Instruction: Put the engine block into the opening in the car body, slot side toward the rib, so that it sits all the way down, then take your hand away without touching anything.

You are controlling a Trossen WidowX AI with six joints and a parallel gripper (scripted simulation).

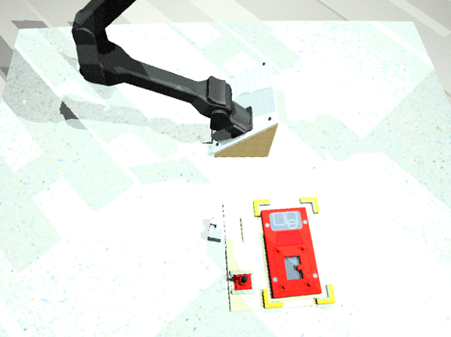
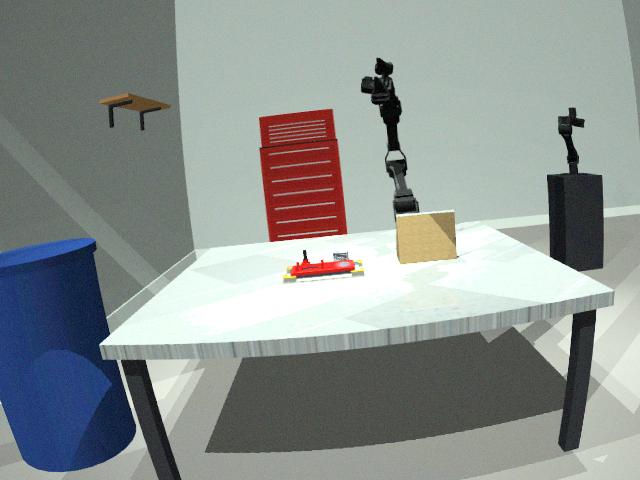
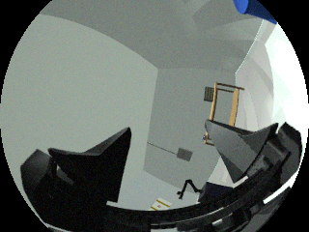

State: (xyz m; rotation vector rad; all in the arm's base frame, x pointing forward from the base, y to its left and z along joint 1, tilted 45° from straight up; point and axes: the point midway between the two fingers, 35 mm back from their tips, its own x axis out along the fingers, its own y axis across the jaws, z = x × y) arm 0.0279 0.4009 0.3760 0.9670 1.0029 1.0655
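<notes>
The grey engine block lies 19 cm ahead of my gripper tip, 11 cm to the right of it and 64 cm below it.
</notes>
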